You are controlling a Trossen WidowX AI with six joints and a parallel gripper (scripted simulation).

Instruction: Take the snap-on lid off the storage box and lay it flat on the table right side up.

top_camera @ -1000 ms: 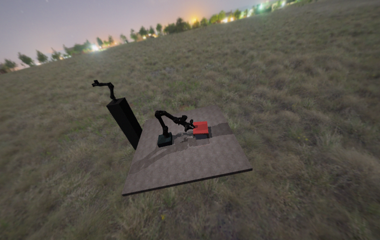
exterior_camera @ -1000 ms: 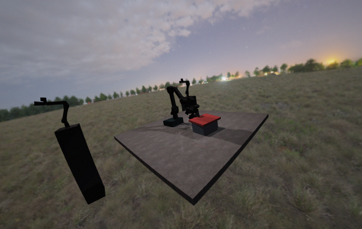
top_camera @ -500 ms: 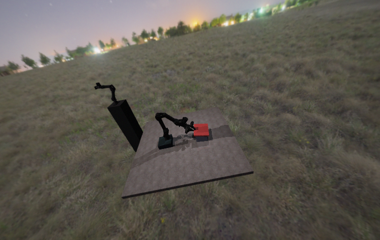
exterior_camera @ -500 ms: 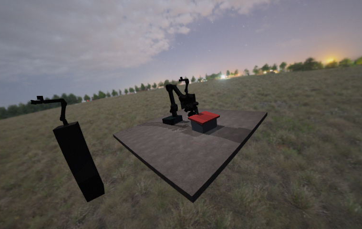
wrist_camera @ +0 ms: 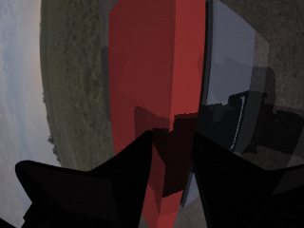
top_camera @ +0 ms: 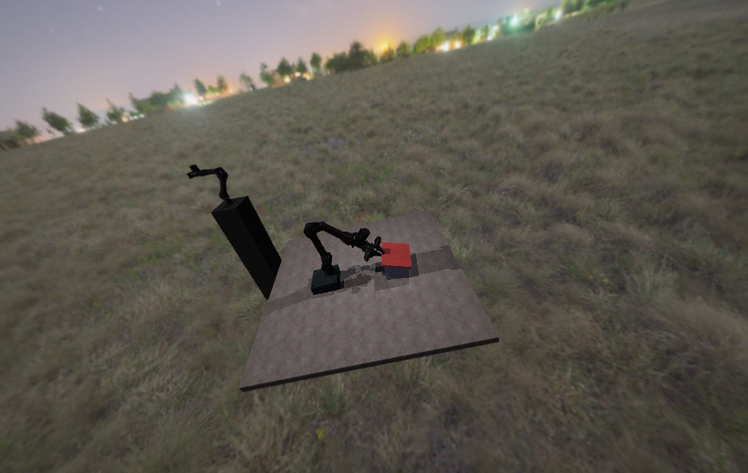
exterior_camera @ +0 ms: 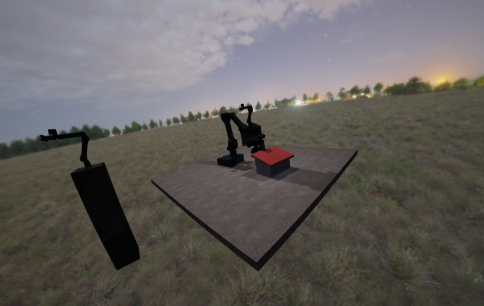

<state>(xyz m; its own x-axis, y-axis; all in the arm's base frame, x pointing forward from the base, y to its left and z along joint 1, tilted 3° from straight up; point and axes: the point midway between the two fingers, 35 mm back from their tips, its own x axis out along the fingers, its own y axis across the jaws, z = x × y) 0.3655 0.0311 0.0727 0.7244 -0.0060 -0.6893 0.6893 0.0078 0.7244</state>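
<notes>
Right now my gripper tip is 80 mm short of the red lid and 20 mm above it. The rest, counted from my gripper tip: grey storage box: 70 mm ahead, 80 mm below.
</notes>
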